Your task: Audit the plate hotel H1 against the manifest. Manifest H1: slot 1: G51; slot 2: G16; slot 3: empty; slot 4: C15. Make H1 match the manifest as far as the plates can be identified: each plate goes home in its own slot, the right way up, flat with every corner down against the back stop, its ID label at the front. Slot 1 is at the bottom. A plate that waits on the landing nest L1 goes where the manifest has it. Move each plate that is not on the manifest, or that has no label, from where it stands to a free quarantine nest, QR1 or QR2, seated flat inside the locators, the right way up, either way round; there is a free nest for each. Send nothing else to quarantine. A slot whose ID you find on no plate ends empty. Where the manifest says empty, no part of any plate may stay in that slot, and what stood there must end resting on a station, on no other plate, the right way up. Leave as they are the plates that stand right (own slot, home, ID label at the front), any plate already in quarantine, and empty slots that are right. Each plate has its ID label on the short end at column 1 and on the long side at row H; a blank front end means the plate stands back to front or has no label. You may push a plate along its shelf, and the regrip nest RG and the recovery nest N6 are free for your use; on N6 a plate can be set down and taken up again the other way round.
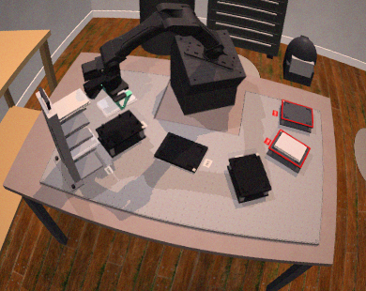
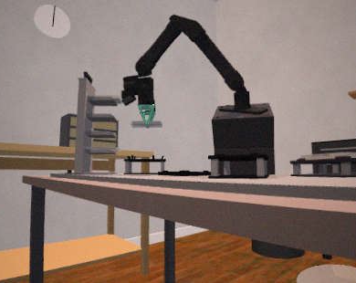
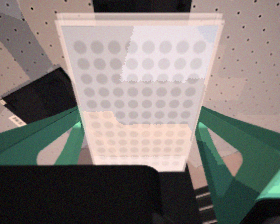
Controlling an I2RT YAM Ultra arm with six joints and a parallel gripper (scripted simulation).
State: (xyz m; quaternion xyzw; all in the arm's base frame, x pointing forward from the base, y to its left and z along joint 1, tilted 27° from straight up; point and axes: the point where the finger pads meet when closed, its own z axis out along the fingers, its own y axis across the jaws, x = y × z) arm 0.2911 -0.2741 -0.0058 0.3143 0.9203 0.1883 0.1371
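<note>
The black regrip nest is 150 mm below my hand. The rest, counted from my hand: RG label: 80 mm behind, 60 mm to the left, 210 mm below; plate hotel H1: 210 mm ahead, 150 mm to the right, 20 mm below; H1 tag: 160 mm ahead, 10 mm to the left, 210 mm below.
</note>
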